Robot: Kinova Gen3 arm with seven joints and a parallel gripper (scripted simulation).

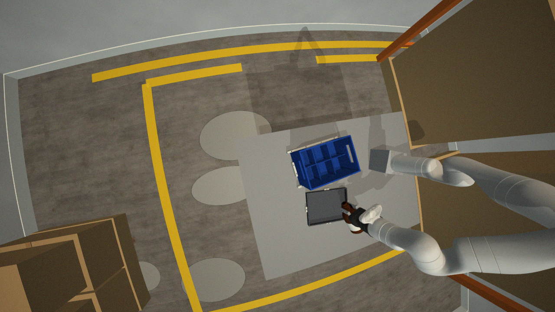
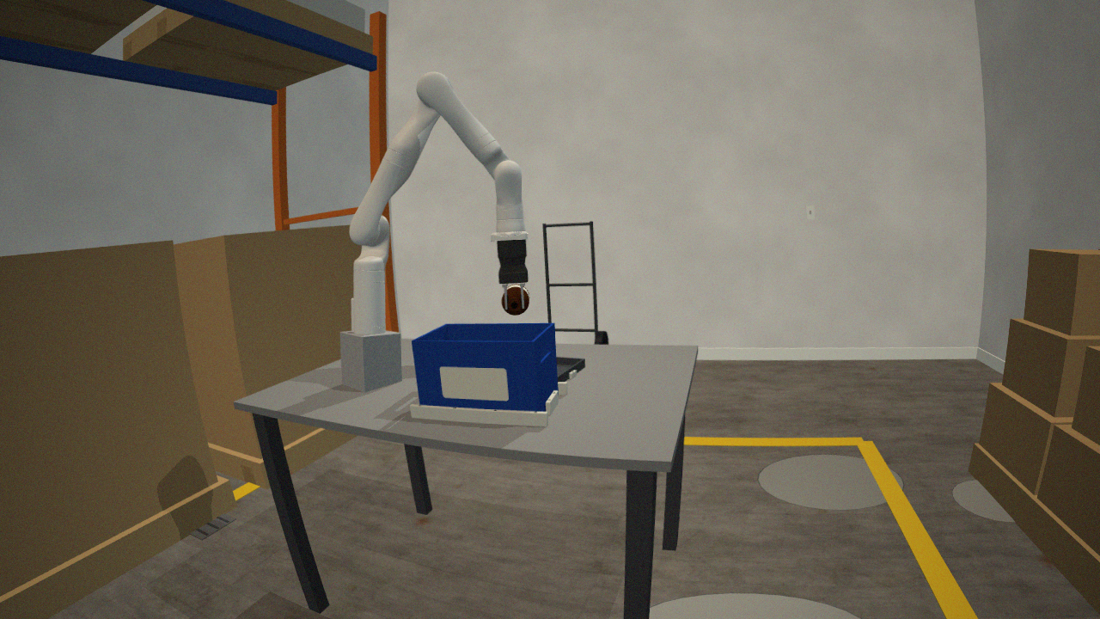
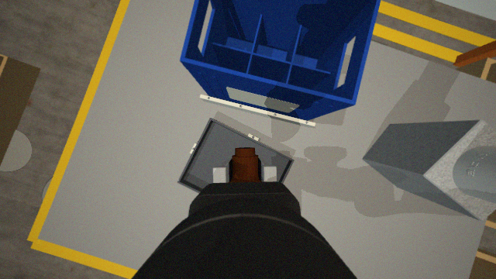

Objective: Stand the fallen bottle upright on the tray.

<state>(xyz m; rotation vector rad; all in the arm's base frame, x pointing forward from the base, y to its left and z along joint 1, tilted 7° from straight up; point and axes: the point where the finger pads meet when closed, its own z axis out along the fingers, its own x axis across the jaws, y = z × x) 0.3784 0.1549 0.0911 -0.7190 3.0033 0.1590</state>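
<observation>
The brown bottle lies 4 cm to the left of my hand, 2 cm behind it and 1 cm below it. Round my hand: dark grey tray: 19 cm below, 5 cm to the left; blue crate: 21 cm to the right, 12 cm below, 4 cm ahead.
</observation>
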